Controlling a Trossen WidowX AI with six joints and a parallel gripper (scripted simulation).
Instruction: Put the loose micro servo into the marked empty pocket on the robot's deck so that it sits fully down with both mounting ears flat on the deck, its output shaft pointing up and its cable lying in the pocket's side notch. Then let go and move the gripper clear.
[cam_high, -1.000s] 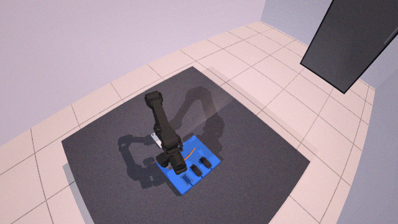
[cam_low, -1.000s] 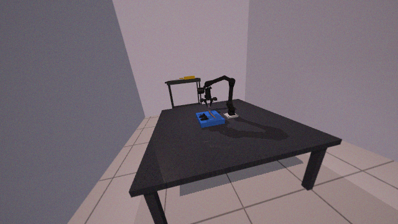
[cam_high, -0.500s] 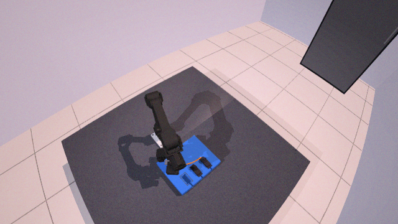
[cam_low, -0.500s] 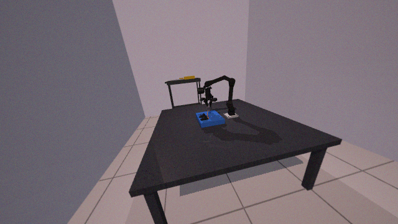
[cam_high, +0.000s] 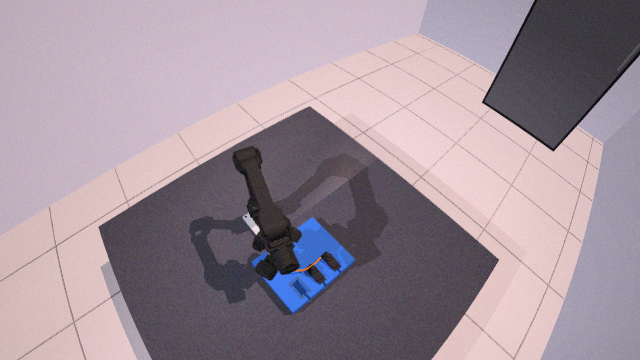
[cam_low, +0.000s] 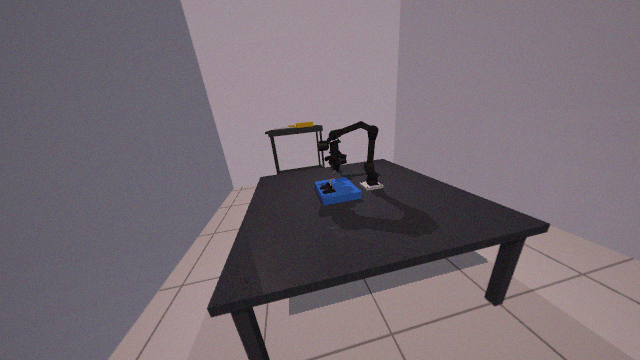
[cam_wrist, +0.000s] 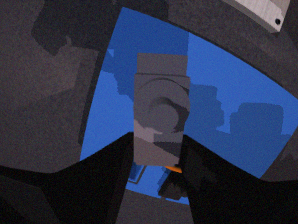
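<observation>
Now: the blue deck 20 mm behind my gripper tip, 70 mm to the left of it and 100 mm below it.
</observation>
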